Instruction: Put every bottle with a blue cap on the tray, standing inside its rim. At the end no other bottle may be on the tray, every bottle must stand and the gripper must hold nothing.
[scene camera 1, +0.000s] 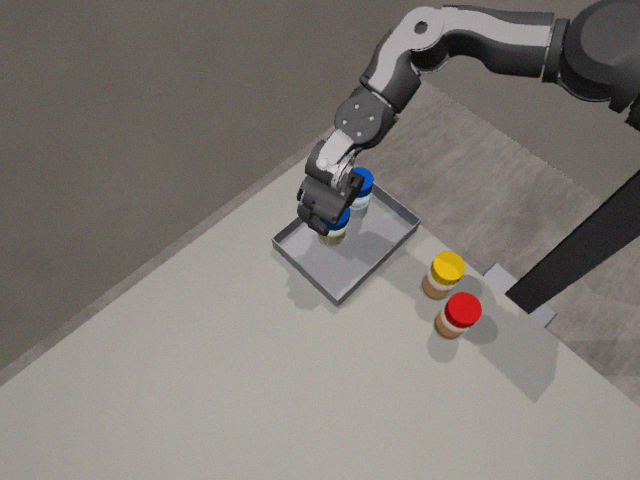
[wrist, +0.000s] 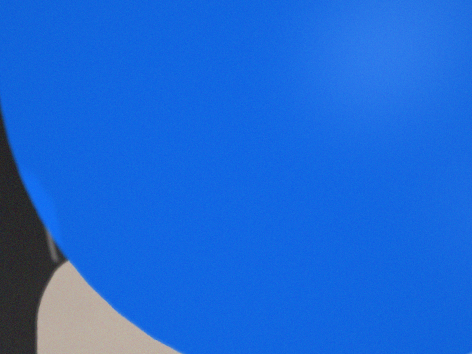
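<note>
One blue-capped bottle (scene camera 1: 333, 235), with a pale yellow body, is upright between the fingers of my gripper (scene camera 1: 334, 219). Its blue cap (wrist: 240, 165) fills most of the wrist view. My gripper is shut on it over the grey tray (scene camera 1: 356, 266), inside the rim; I cannot tell whether its base touches the tray. A second blue-capped bottle (scene camera 1: 362, 181), with a clear body, stands upright inside the rim near the tray's far corner, close behind the gripper and partly hidden by it.
A yellow-capped bottle (scene camera 1: 447, 268) and a red-capped bottle (scene camera 1: 461, 311) stand upright side by side on the table (scene camera 1: 232, 372), to the right of the tray and outside it. The table's edge runs close behind the tray. A dark post (scene camera 1: 578, 248) rises beyond the table's right edge.
</note>
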